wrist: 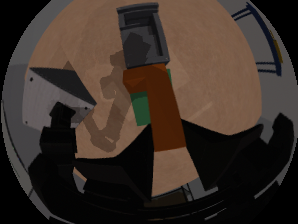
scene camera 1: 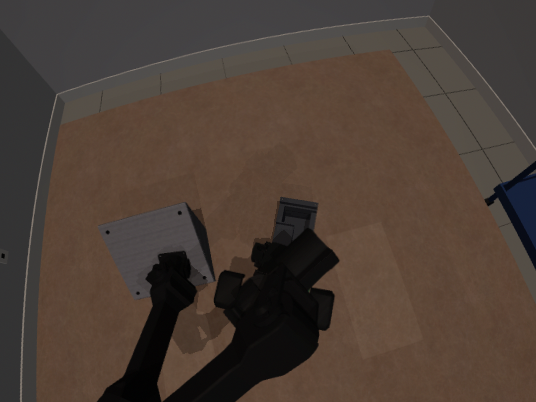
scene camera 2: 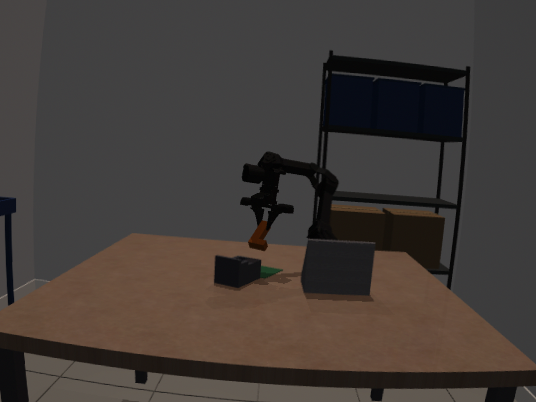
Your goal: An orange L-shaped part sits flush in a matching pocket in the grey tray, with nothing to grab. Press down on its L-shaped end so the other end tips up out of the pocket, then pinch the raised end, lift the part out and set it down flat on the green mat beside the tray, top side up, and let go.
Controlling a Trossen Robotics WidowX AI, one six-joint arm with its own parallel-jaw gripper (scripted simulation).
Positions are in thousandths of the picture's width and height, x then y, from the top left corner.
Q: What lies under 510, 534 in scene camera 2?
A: My gripper.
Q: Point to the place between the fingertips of my gripper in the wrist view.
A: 555, 556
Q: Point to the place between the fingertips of my gripper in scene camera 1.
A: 520, 750
